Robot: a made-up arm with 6 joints.
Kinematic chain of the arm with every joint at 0, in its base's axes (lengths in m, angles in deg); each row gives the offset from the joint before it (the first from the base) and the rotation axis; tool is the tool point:
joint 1: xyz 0 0 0.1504 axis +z
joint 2: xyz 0 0.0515 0 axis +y
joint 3: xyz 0 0 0.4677 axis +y
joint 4: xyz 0 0 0.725 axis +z
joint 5: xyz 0 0 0 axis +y
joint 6: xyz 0 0 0.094 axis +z
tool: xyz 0 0 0
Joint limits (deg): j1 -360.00..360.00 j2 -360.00..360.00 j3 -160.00..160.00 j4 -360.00..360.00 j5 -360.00..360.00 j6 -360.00..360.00
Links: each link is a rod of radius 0.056 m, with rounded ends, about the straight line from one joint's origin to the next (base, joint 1, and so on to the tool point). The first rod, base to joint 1, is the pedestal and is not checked.
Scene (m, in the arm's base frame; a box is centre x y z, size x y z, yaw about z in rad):
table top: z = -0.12
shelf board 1: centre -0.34 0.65 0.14 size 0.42 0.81 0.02 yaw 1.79
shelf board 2: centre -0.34 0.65 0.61 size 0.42 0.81 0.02 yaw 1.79
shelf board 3: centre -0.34 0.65 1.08 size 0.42 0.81 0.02 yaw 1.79
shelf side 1: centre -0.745 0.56 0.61 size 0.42 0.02 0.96 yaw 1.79
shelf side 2: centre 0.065 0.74 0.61 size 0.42 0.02 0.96 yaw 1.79
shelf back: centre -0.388 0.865 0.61 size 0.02 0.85 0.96 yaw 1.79
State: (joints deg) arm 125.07 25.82 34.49 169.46 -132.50 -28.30
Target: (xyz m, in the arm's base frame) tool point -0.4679 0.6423 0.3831
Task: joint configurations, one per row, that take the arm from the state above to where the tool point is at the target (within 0.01 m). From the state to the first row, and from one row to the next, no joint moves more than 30 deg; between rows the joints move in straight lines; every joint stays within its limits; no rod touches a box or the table.
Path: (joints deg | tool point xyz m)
1: 111.96 5.17 59.59 178.93 -137.14 -33.69 | -0.2945 0.5960 0.8381
2: 98.85 -15.48 84.69 188.40 -141.77 -39.08 | -0.1369 0.4891 0.7785
3: 85.74 -36.14 109.80 197.87 -146.41 -44.46 | -0.0406 0.3627 0.6625
4: 72.63 -56.79 134.90 207.34 -151.04 -49.85 | 0.0043 0.2564 0.4994
5: 59.52 -77.44 160.00 216.81 -155.68 -55.24 | 0.0277 0.1943 0.3042
6: 86.36 -57.97 147.61 201.57 -151.41 -46.26 | -0.0523 0.2500 0.3607
7: 113.19 -38.50 135.22 186.34 -147.14 -37.28 | -0.1882 0.2942 0.3905
8: 140.02 -19.03 122.82 171.11 -142.86 -28.30 | -0.3841 0.2663 0.3831
9: 131.61 0.88 102.27 170.35 -139.57 -28.30 | -0.4491 0.4435 0.4109
10: 123.20 20.79 81.71 169.59 -136.28 -28.30 | -0.4679 0.6423 0.3830

